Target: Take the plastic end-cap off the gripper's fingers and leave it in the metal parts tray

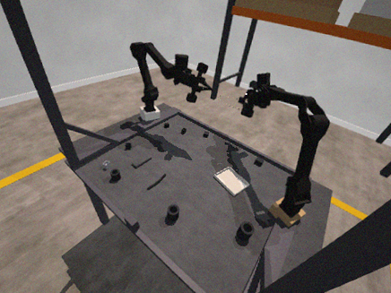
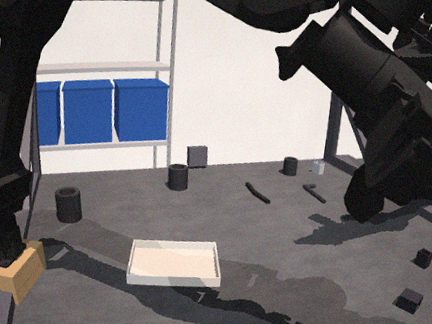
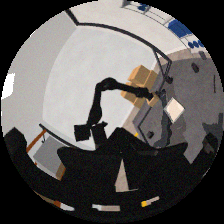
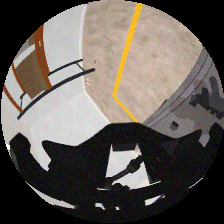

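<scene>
Now: right hand 30 mm to the right of the plastic end-cap and 10 mm above it. Also, from my right hand: white metal parts tray: 320 mm behind, 260 mm below, 190 mm to the right.
</scene>
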